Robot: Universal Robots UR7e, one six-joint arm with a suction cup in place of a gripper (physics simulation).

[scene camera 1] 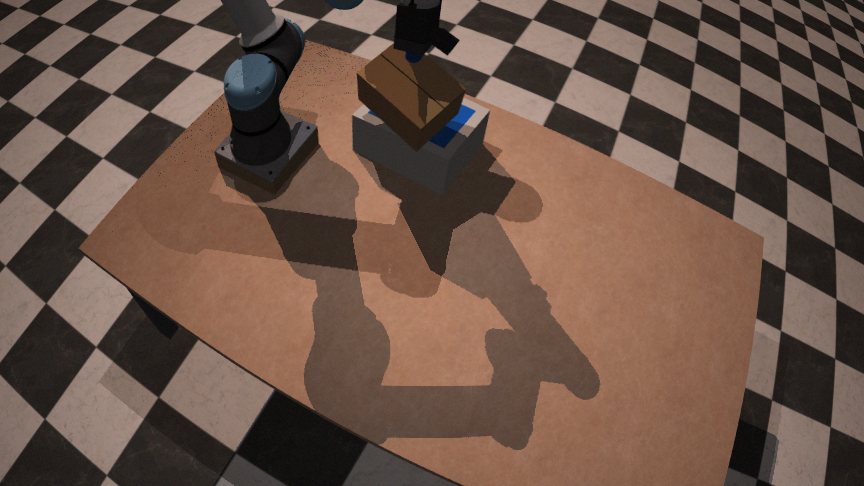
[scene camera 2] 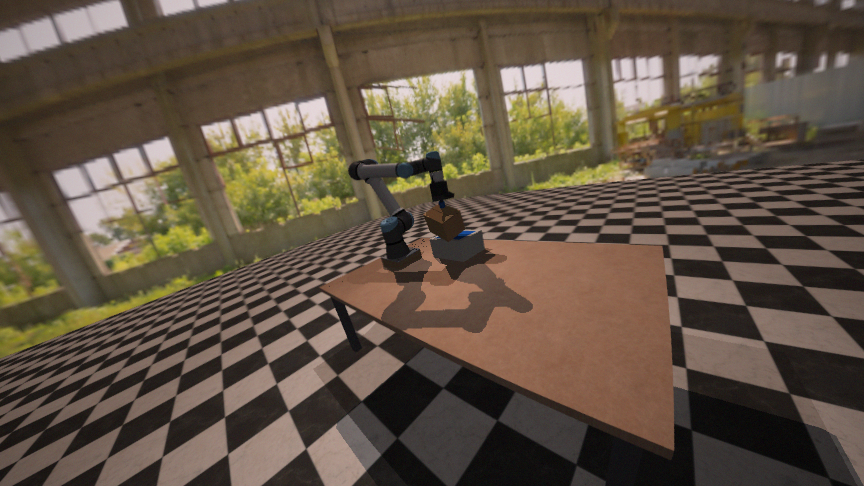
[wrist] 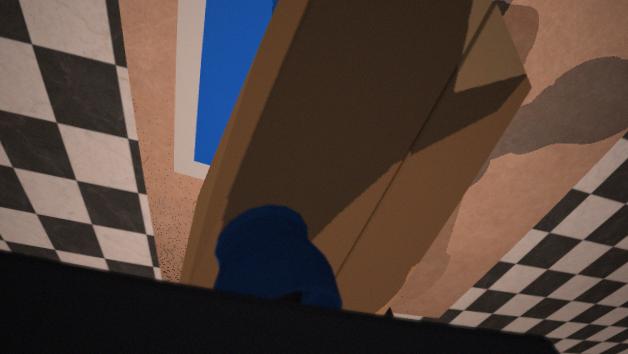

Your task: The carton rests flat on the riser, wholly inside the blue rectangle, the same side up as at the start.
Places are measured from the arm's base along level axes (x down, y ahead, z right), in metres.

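Pixels of known places: hand, its tool point: [scene camera 1: 414,62] [scene camera 2: 442,208] [wrist: 291,221]; arm's base, origin of its link: [scene camera 1: 260,140] [scene camera 2: 398,253].
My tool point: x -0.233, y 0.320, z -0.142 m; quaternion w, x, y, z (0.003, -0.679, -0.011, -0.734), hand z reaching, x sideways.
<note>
Ahead of a thing's pixels: the offset from my tool point to its top centre. Level surfaces: height alone.
The brown carton [scene camera 1: 395,90] [scene camera 2: 444,224] [wrist: 350,125] hangs from my suction gripper [scene camera 1: 413,56] [scene camera 2: 442,204] [wrist: 275,250], whose blue cup is on its top face, off centre near one edge. The carton is tilted and stands turned against the riser's edges. It is over the grey riser @[dx +0.173, dy +0.015, dz -0.043 m] [scene camera 1: 392,148] [scene camera 2: 459,249] [wrist: 189,100] and overhangs its near side in scene camera 1. Part of the blue rectangle @[dx +0.173, dy +0.015, dz -0.043 m] [scene camera 1: 466,114] [scene camera 2: 467,233] [wrist: 225,75] shows beside and below the carton; the rest is hidden. Whether a low corner touches the riser I cannot tell.
The arm's base [scene camera 1: 265,145] [scene camera 2: 401,256] stands on the brown table @[dx +0.293 m] [scene camera 1: 634,259] [scene camera 2: 604,314], close to the riser on the left in scene camera 1. The riser is near the table's far edge. Shadows of the arm and carton fall across the table.
</note>
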